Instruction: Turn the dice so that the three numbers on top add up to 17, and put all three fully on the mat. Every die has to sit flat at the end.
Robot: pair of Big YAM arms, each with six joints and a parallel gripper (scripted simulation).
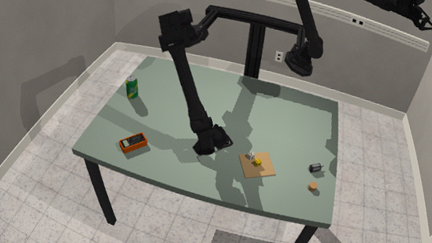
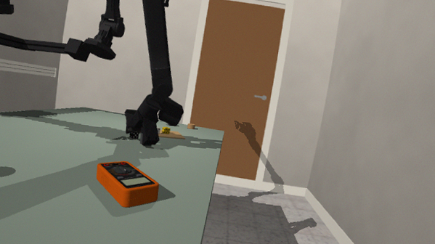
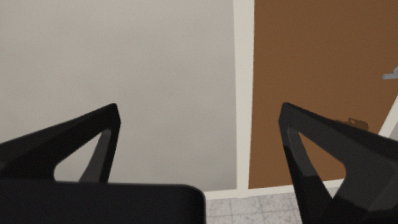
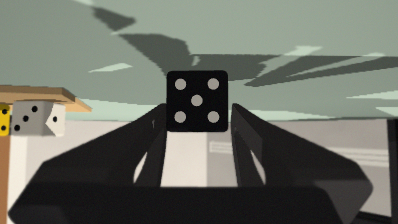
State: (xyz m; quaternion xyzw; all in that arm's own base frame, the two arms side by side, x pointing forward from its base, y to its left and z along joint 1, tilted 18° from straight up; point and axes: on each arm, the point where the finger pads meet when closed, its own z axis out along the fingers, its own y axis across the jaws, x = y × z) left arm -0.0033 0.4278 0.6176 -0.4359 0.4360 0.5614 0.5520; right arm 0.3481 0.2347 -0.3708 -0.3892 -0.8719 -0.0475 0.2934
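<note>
My right hand is 1 cm to the left of the black die, 1 cm short of it and 1 cm above it. Also, from my right hand: yellow die: 15 cm to the left, 8 cm ahead; tan mat: 15 cm to the left, 8 cm ahead, 2 cm below; white die: 12 cm to the left, 5 cm ahead.
</note>
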